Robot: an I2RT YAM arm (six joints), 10 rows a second.
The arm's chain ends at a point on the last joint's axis. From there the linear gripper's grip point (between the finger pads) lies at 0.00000 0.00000 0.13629 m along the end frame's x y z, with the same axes.
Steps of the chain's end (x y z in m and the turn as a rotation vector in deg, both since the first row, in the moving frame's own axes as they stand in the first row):
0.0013 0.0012 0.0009 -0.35 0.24 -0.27
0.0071 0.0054 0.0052 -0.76 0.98 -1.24
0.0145 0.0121 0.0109 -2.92 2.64 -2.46
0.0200 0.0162 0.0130 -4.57 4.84 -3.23
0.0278 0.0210 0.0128 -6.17 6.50 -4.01
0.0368 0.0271 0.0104 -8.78 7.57 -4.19
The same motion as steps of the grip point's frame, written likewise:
0.0019 0.0020 0.0009 -0.35 0.24 -0.27
0.0095 0.0072 0.0052 -0.76 0.98 -1.24
0.0209 0.0189 0.0106 -2.92 2.64 -2.46
0.0318 0.0267 0.0121 -4.57 4.84 -3.23
0.0437 0.0351 0.0111 -6.17 6.50 -4.01
0.0554 0.0472 0.0076 -8.78 7.57 -4.19

